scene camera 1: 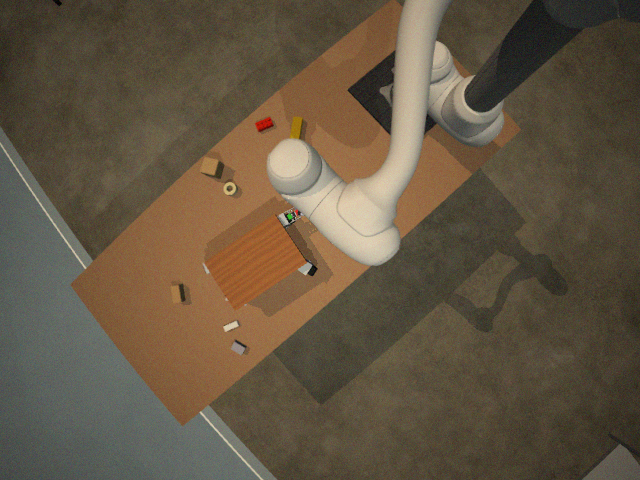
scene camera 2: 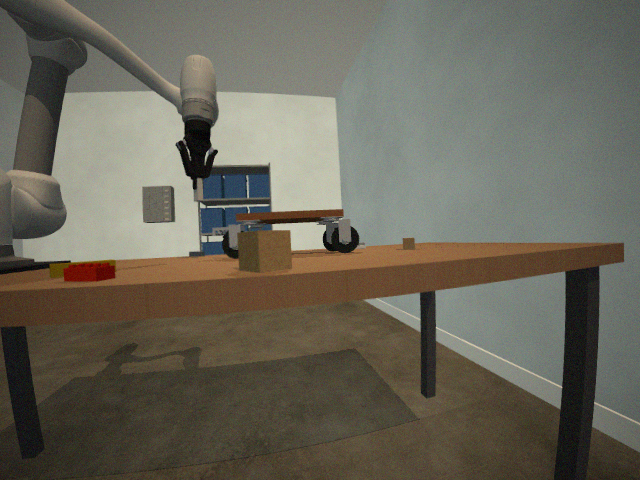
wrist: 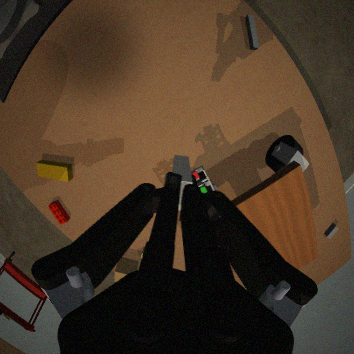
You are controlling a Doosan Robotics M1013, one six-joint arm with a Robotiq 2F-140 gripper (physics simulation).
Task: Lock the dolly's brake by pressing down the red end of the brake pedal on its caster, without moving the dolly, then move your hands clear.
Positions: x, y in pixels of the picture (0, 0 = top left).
Scene:
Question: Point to a dolly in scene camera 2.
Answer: At 341, 236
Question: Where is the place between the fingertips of the gripper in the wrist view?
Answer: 179, 166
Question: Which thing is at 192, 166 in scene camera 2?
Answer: The gripper.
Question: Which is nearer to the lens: the tan block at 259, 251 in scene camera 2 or the red brick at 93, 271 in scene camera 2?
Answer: The tan block.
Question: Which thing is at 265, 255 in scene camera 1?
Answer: A dolly.

